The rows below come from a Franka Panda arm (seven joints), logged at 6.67 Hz.
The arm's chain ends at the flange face. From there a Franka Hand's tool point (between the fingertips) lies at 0.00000 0.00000 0.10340 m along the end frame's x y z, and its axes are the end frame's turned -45 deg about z.
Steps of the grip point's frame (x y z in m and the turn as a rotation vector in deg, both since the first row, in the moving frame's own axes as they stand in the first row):
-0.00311 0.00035 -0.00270 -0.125 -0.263 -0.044
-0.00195 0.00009 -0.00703 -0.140 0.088 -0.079
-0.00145 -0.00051 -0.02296 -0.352 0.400 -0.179
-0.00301 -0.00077 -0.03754 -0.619 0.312 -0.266
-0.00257 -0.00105 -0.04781 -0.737 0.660 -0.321
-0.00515 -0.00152 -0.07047 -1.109 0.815 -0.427
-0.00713 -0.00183 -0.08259 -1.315 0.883 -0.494
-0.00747 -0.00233 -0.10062 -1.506 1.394 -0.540
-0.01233 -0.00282 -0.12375 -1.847 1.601 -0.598
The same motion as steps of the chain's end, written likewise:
-0.00178 0.00195 -0.00270 -0.274 -0.098 -0.044
-0.00161 0.00138 -0.00703 -0.037 0.161 -0.079
-0.00235 0.00073 -0.02296 0.034 0.532 -0.179
-0.00386 0.00119 -0.03753 -0.217 0.658 -0.266
-0.00434 0.00098 -0.04779 -0.054 0.988 -0.321
-0.00717 0.00220 -0.07044 -0.208 1.360 -0.427
-0.00914 0.00321 -0.08255 -0.305 1.554 -0.494
-0.01063 0.00351 -0.10055 -0.079 2.051 -0.540
-0.01511 0.00643 -0.12366 -0.174 2.438 -0.598

